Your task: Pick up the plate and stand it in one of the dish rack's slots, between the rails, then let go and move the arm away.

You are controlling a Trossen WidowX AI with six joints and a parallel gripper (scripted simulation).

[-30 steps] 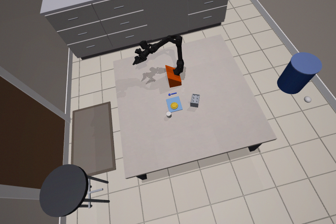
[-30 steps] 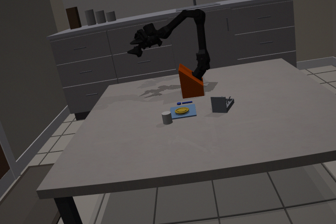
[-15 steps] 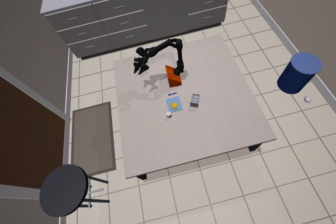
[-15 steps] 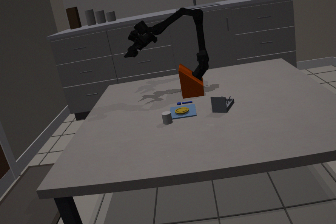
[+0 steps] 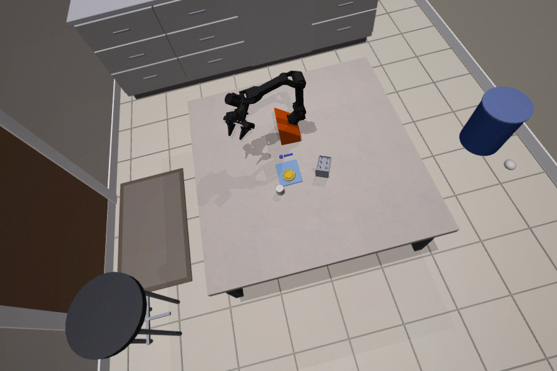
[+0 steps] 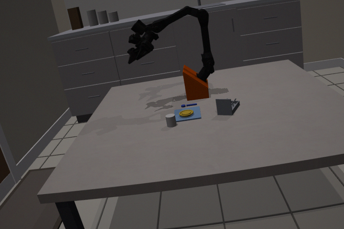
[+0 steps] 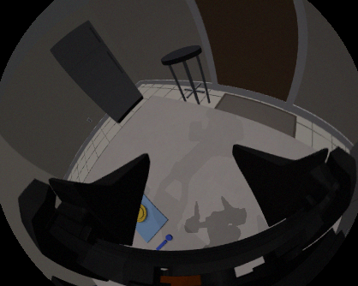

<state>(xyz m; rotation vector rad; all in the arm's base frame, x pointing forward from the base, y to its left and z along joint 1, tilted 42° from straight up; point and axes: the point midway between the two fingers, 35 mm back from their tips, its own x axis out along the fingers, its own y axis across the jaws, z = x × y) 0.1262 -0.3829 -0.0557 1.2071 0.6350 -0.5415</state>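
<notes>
Now: gripper tip 260 mm above the yellow plate, 230 mm to the right of it and 160 mm short of it. Also, from my gripper tip: blue utensil: 270 mm below, 240 mm to the left, 20 mm ahead; light blue flat pad: 280 mm below, 240 mm to the left, 140 mm ahead; white cup: 250 mm below, 240 mm ahead, 160 mm to the left.
</notes>
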